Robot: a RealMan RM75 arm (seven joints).
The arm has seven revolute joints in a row. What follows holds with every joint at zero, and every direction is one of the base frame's.
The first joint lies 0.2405 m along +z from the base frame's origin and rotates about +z.
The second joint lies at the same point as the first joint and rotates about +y.
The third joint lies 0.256 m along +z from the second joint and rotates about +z.
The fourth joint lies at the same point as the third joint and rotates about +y.
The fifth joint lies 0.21 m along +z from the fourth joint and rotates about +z.
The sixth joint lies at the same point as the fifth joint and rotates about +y.
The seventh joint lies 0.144 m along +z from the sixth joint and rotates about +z.
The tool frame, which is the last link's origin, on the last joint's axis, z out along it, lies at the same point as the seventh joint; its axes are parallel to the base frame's.
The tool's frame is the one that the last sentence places.
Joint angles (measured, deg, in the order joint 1, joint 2, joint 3, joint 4, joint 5, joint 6, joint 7), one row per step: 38.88, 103.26, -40.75, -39.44, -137.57, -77.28, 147.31; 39.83, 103.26, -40.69, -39.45, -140.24, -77.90, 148.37; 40.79, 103.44, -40.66, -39.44, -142.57, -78.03, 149.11; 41.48, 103.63, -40.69, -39.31, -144.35, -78.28, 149.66; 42.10, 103.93, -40.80, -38.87, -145.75, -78.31, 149.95; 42.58, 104.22, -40.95, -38.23, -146.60, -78.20, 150.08
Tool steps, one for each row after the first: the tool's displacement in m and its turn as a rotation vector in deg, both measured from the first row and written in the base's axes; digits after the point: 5 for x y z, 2 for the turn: -0.00133, 0.00114, -0.00056, -1.36, -1.55, -0.76; -0.00332, 0.00335, -0.00197, -2.30, -3.06, -1.15; -0.00450, 0.00414, -0.00408, -3.28, -4.12, -1.55; -0.00541, 0.00456, -0.00812, -4.30, -4.88, -1.81; -0.00603, 0.00461, -0.01280, -5.19, -5.24, -2.01
